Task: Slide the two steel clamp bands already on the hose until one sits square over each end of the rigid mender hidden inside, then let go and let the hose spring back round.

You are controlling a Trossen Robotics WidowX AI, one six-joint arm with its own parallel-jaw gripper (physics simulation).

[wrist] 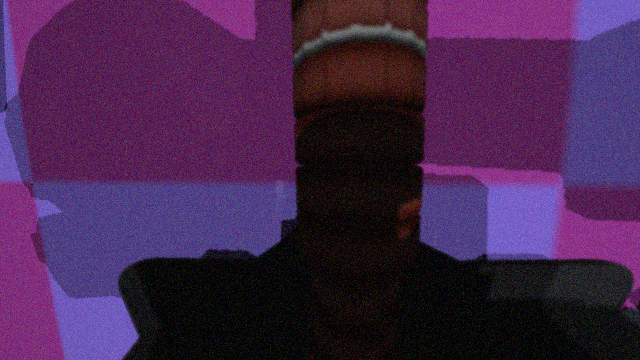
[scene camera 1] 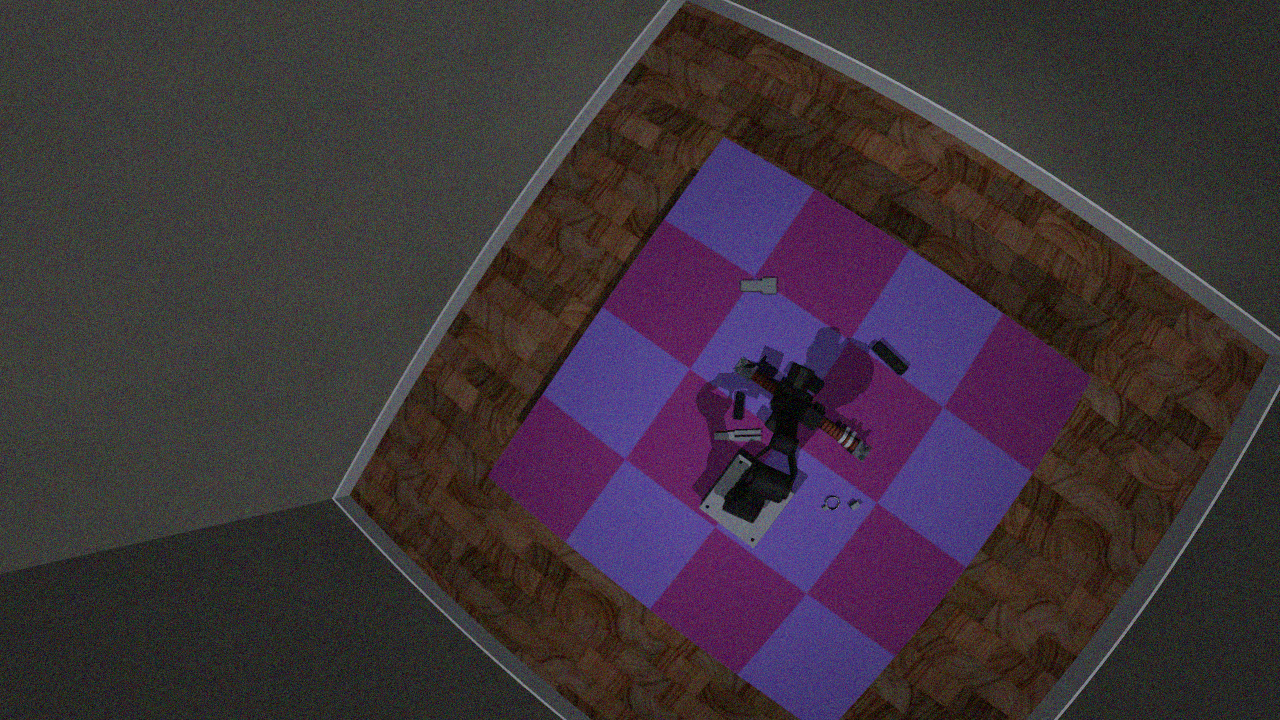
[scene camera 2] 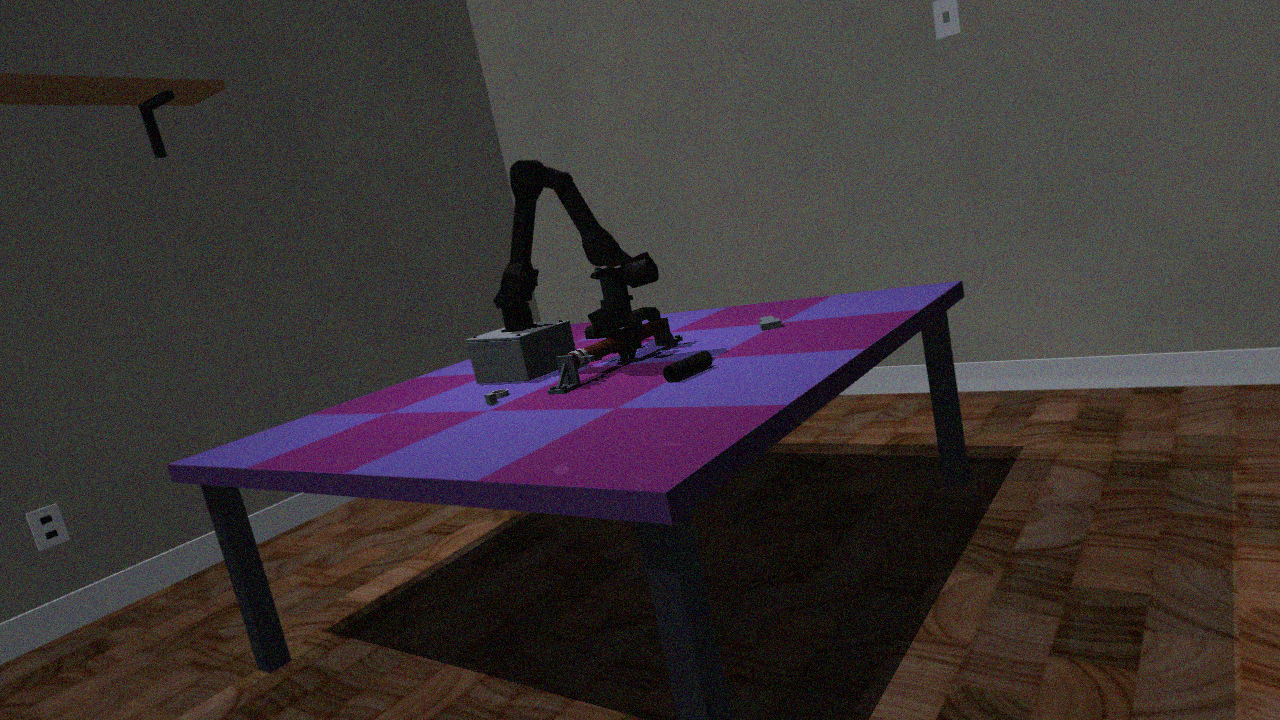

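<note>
A red-brown ribbed hose point(scene camera 1: 839, 432) point(scene camera 2: 599, 349) point(wrist: 359, 78) lies across the middle of the checkered table, held at each end by a small grey bracket point(scene camera 1: 863, 450) point(scene camera 2: 569, 372). My gripper point(scene camera 1: 792, 405) point(scene camera 2: 627, 346) point(wrist: 339, 216) is down on the middle of the hose and shut on it. In the wrist view one steel clamp band point(wrist: 358, 33) rings the hose a short way ahead of the fingers. Pale rings point(scene camera 1: 850, 439) show near the hose's right end in the overhead view. The hose part between the fingers is in deep shadow.
The arm's grey base block point(scene camera 1: 737, 517) point(scene camera 2: 519, 352) stands close beside the hose. A black cylinder point(scene camera 1: 889, 356) point(scene camera 2: 687, 366), a small grey block point(scene camera 1: 759, 286) point(scene camera 2: 770, 323), a grey tool point(scene camera 1: 737, 435) and small loose rings point(scene camera 1: 832, 502) point(scene camera 2: 495, 395) lie on the table point(scene camera 2: 637, 457).
</note>
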